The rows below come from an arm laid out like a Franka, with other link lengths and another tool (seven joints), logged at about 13 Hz.
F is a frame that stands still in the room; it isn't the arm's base.
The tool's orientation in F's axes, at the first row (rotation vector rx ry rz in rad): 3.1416, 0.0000, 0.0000
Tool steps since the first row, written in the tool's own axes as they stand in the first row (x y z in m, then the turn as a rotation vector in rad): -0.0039, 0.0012, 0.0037, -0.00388, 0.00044, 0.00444; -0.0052, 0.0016, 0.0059, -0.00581, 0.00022, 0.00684; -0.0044, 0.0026, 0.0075, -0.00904, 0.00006, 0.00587; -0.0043, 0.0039, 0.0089, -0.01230, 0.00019, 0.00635; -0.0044, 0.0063, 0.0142, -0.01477, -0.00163, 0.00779; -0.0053, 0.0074, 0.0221, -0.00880, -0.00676, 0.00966; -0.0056, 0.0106, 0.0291, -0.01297, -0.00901, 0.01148; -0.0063, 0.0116, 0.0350, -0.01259, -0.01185, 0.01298
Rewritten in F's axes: -0.0039, -0.0012, -0.0037, -0.00388, -0.00044, -0.00444; -0.0052, -0.0016, -0.0059, -0.00581, -0.00022, -0.00684; -0.0044, -0.0026, -0.0075, -0.00904, -0.00006, -0.00587; -0.0043, -0.0039, -0.0089, -0.01230, -0.00019, -0.00635; -0.0044, -0.0063, -0.0142, -0.01477, 0.00163, -0.00779; -0.0053, -0.0074, -0.0221, -0.00880, 0.00676, -0.00966; -0.0056, -0.0106, -0.0291, -0.01297, 0.00901, -0.01148; -0.0063, -0.0116, -0.0350, -0.01259, 0.01185, -0.01298
